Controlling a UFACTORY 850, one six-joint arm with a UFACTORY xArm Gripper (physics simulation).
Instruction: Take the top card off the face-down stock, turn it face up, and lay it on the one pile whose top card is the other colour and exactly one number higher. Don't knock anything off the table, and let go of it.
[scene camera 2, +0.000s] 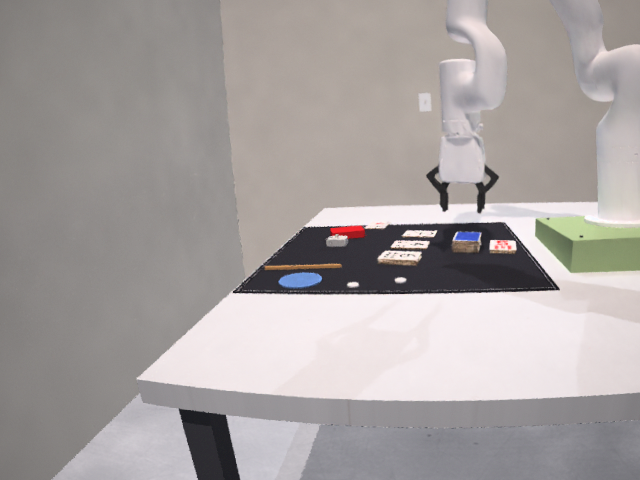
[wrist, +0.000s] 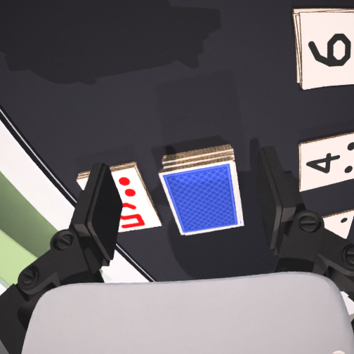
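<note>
The face-down stock (scene camera 2: 467, 237) (wrist: 204, 200) is a thick blue-backed stack; its top card faces the camera in the wrist view. My gripper (scene camera 2: 462, 209) (wrist: 184, 176) is open and empty, raised above the mat, with the stock between its fingers in the wrist view. A red five pile (scene camera 2: 503, 246) (wrist: 145, 200) lies beside the stock, partly behind a finger. A black six pile (scene camera 2: 400, 257) (wrist: 320, 25), a black four pile (scene camera 2: 410, 244) (wrist: 325, 160) and another black-marked pile (scene camera 2: 419, 234) (wrist: 340, 221) lie on the other side. A red-marked card (scene camera 2: 377, 225) lies at the mat's far edge.
On the black mat (scene camera 2: 439, 284) are a red block (scene camera 2: 347, 231), a small grey object (scene camera 2: 337, 241), a wooden stick (scene camera 2: 302, 266), a blue disc (scene camera 2: 300, 280) and two white pieces (scene camera 2: 353, 284) (scene camera 2: 400, 280). The green robot base (scene camera 2: 594, 253) stands at the right.
</note>
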